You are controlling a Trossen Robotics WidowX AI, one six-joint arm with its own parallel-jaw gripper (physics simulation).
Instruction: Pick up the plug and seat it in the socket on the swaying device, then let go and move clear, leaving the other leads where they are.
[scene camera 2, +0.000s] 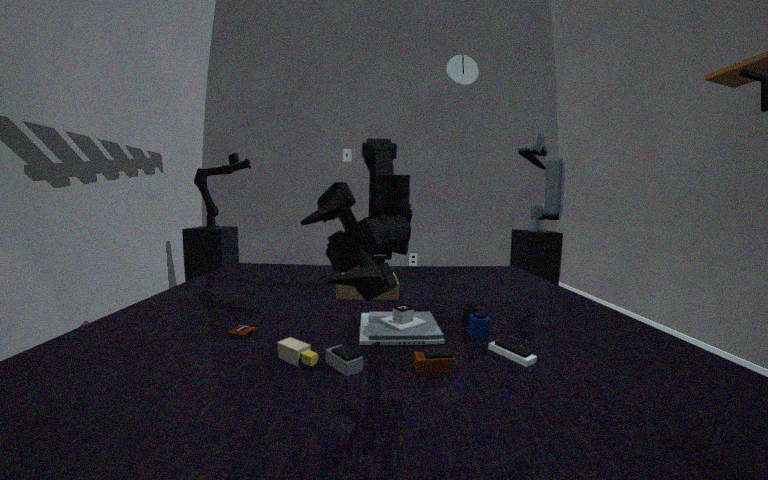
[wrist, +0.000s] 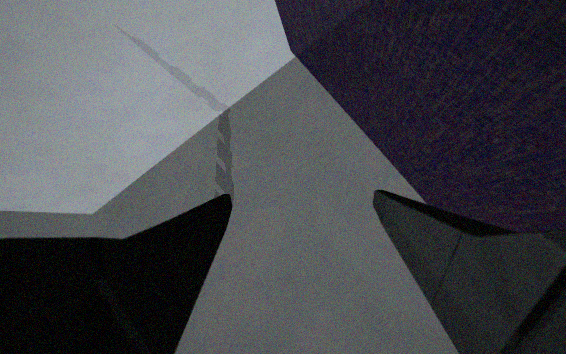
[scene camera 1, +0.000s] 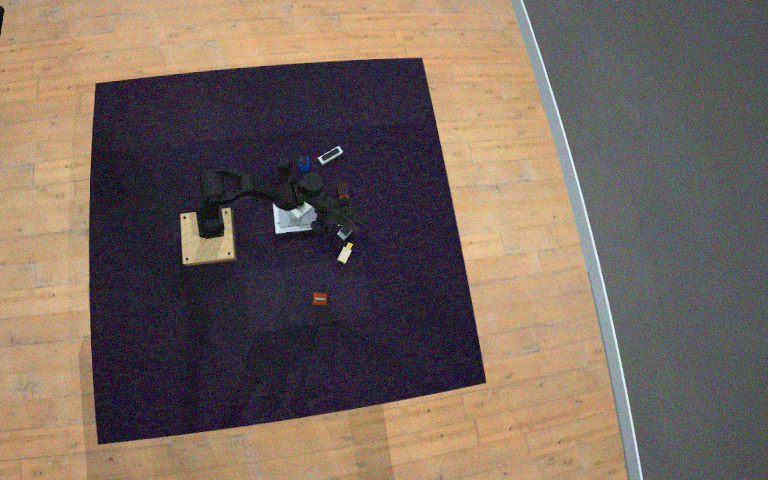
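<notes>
A cream block with a yellow tip [scene camera 1: 344,254] [scene camera 2: 293,350], plug-like, lies on the dark mat beside a grey block with a dark top [scene camera 1: 344,233] [scene camera 2: 344,361]. I cannot tell for certain which piece is the plug. The device, a grey and white slab [scene camera 1: 291,219] [scene camera 2: 402,335], stands in front of the arm's base. It carries a white diamond plate with a small raised socket block [scene camera 2: 403,315]. My gripper [scene camera 1: 346,218] [scene camera 2: 317,251] [wrist: 301,198] is open and empty, above the mat near the device. Its fingers point sideways; the wrist view shows walls and mat between and beyond them.
Around the device lie an orange block [scene camera 1: 343,191] [scene camera 2: 433,362], a white bar [scene camera 1: 330,155] [scene camera 2: 512,351], a blue block [scene camera 1: 304,163] [scene camera 2: 478,327], a black block [scene camera 1: 283,165] and a flat orange piece [scene camera 1: 320,298] [scene camera 2: 242,330]. The arm stands on a wooden base [scene camera 1: 192,240] [scene camera 2: 347,292].
</notes>
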